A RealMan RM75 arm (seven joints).
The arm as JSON. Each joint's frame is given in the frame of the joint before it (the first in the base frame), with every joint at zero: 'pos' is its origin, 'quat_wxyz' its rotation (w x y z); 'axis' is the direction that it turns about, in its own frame. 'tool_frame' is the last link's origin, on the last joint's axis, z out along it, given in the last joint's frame.
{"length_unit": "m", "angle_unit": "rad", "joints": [
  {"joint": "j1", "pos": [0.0, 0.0, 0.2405], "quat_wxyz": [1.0, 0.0, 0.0, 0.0], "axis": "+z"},
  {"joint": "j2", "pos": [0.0, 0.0, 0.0], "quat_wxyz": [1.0, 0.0, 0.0, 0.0], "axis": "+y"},
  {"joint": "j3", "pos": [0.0, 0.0, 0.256], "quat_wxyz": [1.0, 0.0, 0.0, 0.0], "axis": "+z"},
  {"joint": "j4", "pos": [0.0, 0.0, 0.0], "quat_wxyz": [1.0, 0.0, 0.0, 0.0], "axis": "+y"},
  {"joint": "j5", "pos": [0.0, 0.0, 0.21], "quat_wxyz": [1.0, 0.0, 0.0, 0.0], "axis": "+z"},
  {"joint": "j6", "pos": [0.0, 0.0, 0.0], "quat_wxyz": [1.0, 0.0, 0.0, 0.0], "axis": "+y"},
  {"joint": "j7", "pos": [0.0, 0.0, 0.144], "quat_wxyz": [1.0, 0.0, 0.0, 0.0], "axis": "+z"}
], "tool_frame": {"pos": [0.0, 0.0, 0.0], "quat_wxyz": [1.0, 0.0, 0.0, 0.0]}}
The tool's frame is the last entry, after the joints.
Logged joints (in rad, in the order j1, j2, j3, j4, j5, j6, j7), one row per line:
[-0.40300 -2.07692 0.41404 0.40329 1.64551 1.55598 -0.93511]
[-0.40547 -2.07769 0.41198 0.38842 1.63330 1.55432 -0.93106]
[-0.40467 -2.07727 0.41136 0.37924 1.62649 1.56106 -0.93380]
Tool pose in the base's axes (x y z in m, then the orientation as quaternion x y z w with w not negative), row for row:
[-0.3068 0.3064 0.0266 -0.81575 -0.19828 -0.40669 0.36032]
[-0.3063 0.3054 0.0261 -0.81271 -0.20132 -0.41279 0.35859]
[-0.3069 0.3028 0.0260 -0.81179 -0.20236 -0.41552 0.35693]
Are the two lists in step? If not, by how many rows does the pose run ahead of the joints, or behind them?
The pose runs 1 row ahead of the joints: the pose in row i belongs to the joints in row i + 1.
